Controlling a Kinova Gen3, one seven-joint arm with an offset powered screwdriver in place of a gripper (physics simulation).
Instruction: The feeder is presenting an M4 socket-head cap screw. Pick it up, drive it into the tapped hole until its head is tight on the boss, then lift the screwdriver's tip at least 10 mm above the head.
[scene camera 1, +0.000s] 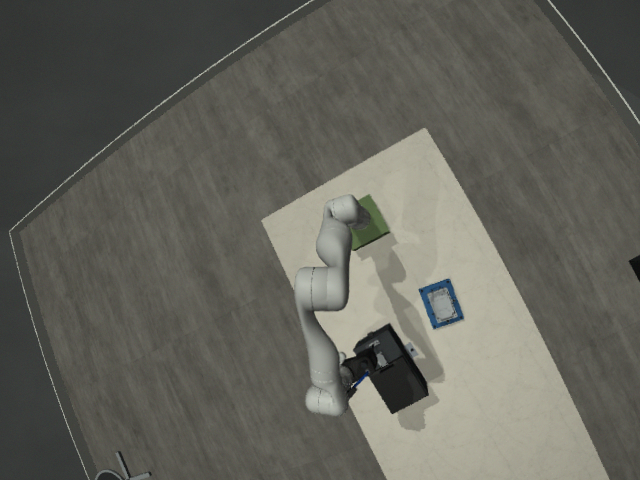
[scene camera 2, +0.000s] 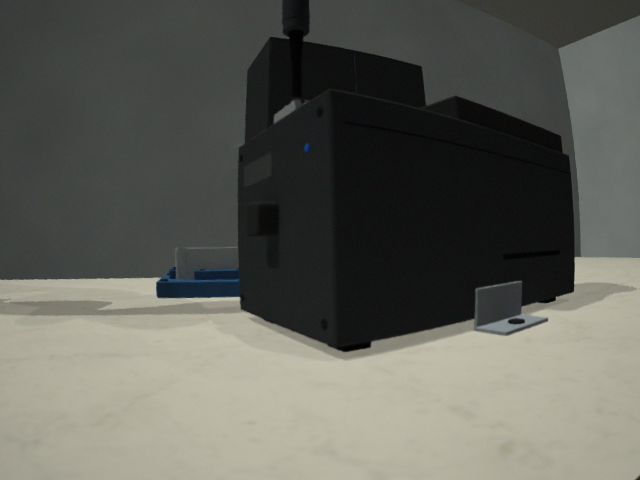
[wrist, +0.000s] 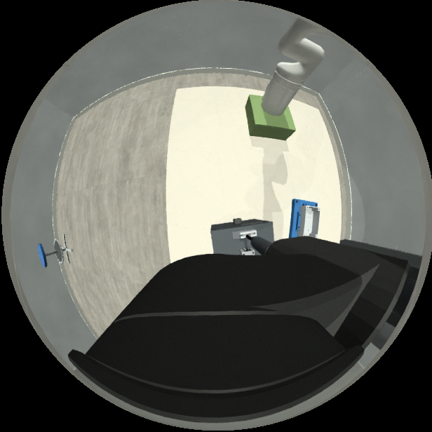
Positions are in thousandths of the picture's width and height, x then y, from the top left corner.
In view: a blue fixture (scene camera 2: 271, 601) and a black screw feeder (scene camera 2: 598, 489).
The black screw feeder is seen too in scene camera 1 (scene camera 1: 612, 728) and in the wrist view (wrist: 515, 561).
